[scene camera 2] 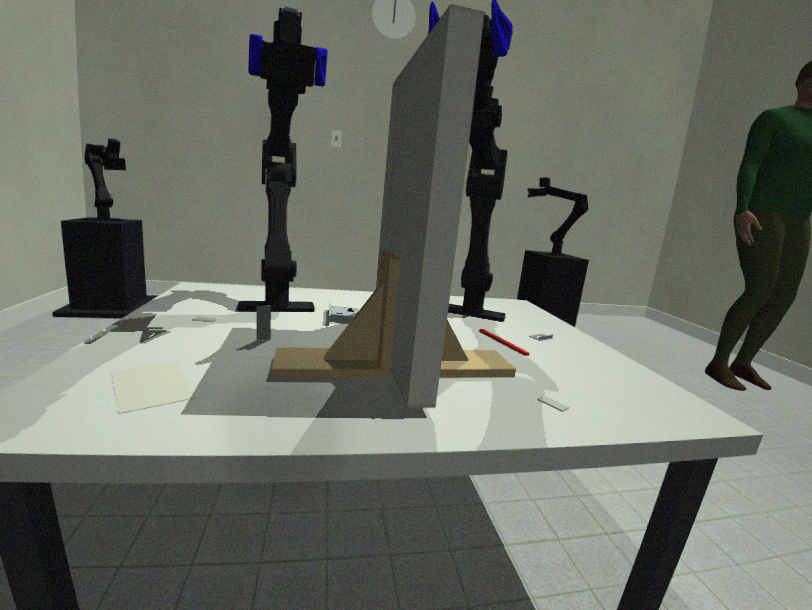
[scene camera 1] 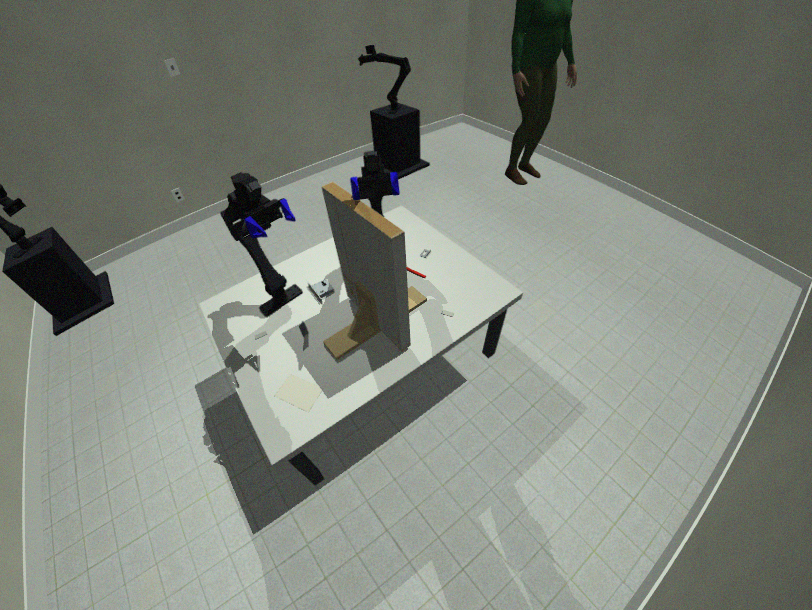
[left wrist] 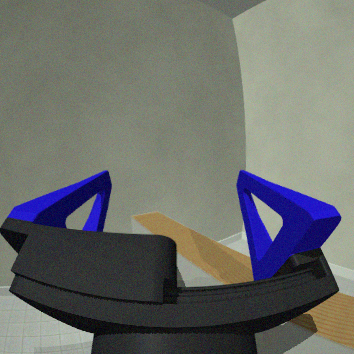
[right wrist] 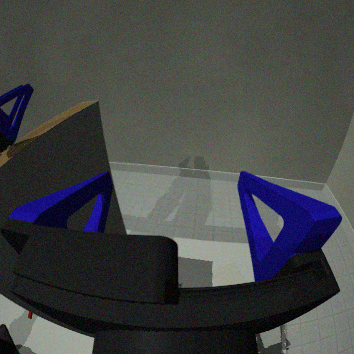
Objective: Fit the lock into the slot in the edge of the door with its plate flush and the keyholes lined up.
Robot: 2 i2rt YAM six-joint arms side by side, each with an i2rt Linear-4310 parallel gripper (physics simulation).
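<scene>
The lock, a small silver box with a plate, lies on the table. The tall grey door stands upright with wooden feet. Its wooden top edge shows in the left wrist view; I cannot make out the slot. My left gripper is open and empty, high behind the door, partly hidden by it in scene camera 2. My right gripper is open and empty, high above the table, left of the door in both scene views and well above the lock.
A red stick, a small silver part and a pale strip lie right of the door. A beige sheet and a dark upright block are left of it.
</scene>
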